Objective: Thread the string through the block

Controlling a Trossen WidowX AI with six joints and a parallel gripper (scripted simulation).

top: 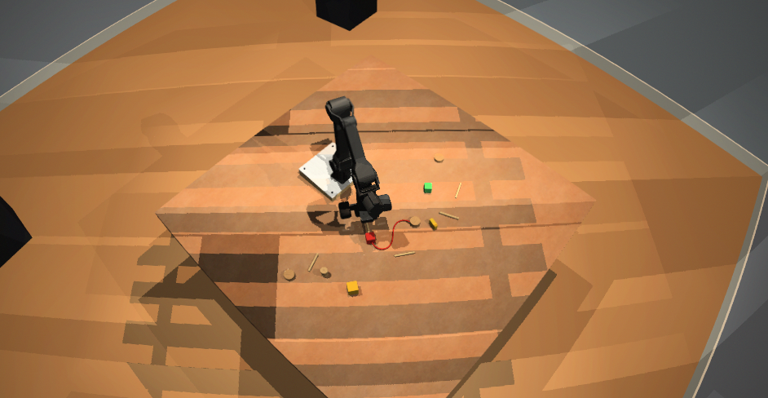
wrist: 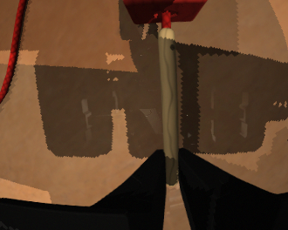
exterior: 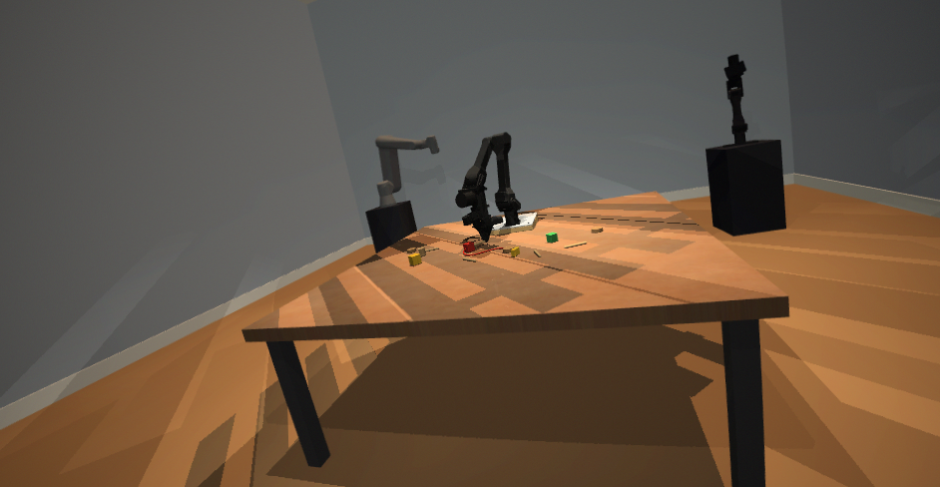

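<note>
My gripper tip is 6 cm to the left of the red block, 6 cm short of it and 1 cm below it. The rest, counted from my gripper tip: thin wooden stick: 3 cm to the right, 3 cm ahead, 1 cm above; green cube: 26 cm to the left, 11 cm ahead, 1 cm above; round wooden button: 15 cm ahead, 11 cm to the left.
</note>
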